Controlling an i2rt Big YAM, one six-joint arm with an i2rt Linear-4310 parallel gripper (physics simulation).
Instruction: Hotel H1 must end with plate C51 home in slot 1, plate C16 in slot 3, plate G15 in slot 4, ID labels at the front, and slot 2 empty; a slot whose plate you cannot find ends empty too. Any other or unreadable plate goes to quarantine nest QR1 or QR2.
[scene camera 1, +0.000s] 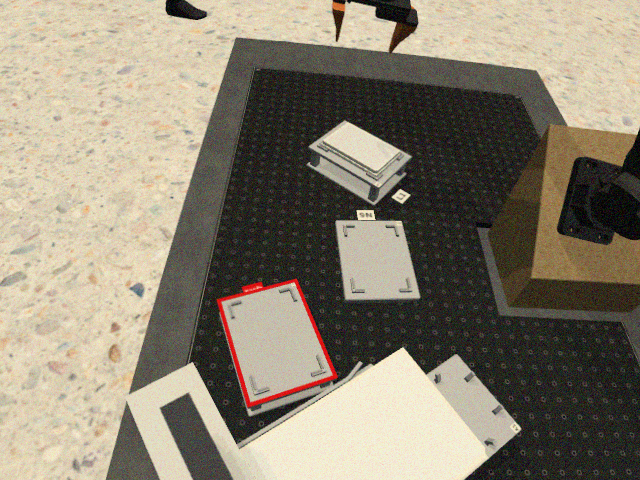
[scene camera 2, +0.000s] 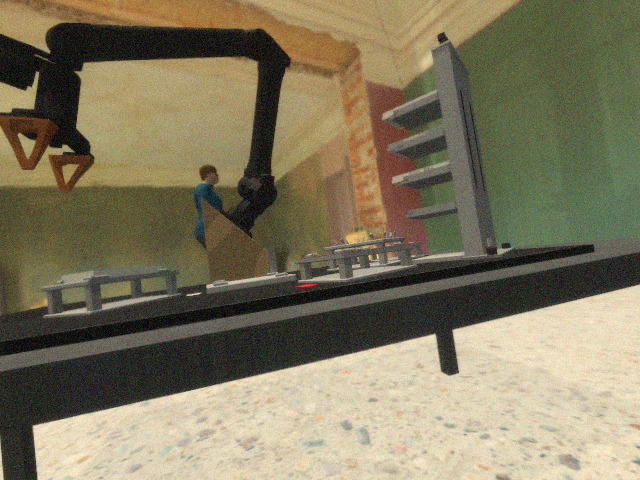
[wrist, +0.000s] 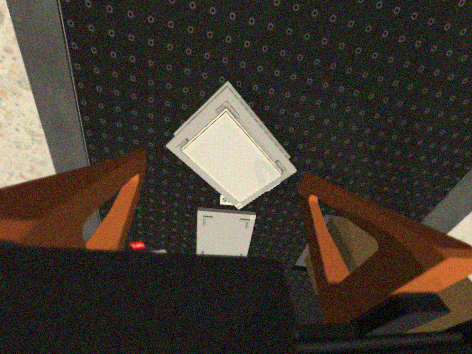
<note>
My gripper (scene camera 2: 47, 181) is open, with nothing in its grasp. I also see a grey nest (scene camera 1: 375, 263).
My gripper shows as well in the wrist view (wrist: 230, 170). The grey nest shows as well in scene camera 2 (scene camera 2: 219, 286) and in the wrist view (wrist: 219, 231).
</note>
